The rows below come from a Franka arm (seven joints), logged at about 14 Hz.
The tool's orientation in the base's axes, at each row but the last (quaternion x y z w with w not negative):
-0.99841, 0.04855, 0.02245, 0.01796
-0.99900, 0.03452, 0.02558, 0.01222
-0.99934, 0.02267, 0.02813, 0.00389
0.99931, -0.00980, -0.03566, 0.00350
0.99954, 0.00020, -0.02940, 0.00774
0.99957, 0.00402, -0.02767, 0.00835
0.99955, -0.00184, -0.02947, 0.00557
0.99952, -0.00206, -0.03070, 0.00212
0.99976, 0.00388, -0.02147, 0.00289
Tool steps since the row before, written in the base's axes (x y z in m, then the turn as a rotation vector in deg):
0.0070, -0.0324, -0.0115, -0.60, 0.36, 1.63
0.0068, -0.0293, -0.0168, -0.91, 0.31, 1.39
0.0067, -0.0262, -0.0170, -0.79, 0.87, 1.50
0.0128, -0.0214, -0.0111, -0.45, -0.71, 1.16
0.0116, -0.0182, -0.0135, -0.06, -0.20, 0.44
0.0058, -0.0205, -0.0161, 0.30, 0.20, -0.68
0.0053, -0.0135, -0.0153, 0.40, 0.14, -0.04
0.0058, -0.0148, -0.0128, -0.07, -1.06, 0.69
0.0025, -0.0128, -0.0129, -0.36, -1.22, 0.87
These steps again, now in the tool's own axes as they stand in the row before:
0.0106, 0.0319, 0.0099, -0.71, -0.35, -1.59
0.0097, 0.0291, 0.0157, -1.00, -0.28, -1.33
0.0088, 0.0260, 0.0164, -0.91, -0.84, -1.45
0.0140, 0.0211, 0.0103, -0.52, 0.73, -1.12
0.0124, 0.0180, 0.0131, -0.09, 0.21, -0.43
0.0065, 0.0203, 0.0161, 0.34, -0.21, 0.66
0.0062, 0.0133, 0.0151, 0.40, -0.14, 0.01
0.0066, 0.0147, 0.0125, -0.11, 1.06, -0.68
0.0030, 0.0127, 0.0129, -0.41, 1.22, -0.85

